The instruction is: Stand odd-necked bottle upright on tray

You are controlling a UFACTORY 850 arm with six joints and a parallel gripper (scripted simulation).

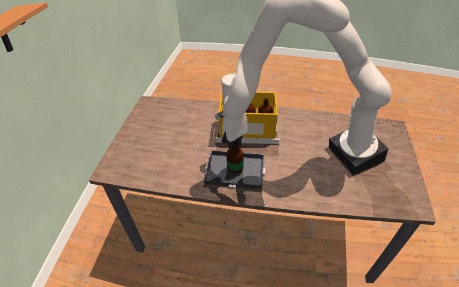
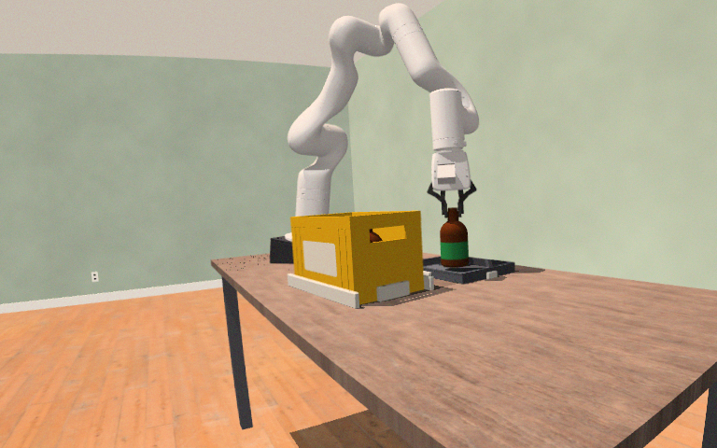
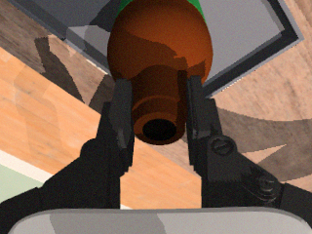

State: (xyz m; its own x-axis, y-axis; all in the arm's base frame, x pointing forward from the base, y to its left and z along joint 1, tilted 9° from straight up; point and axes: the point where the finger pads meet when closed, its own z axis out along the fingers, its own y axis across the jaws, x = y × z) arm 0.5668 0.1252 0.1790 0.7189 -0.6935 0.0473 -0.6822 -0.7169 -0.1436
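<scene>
The dark tray is 150 mm below my hand. Round my hand: yellow crate (40 mm behind, 290 mm to the right, 80 mm below).
</scene>
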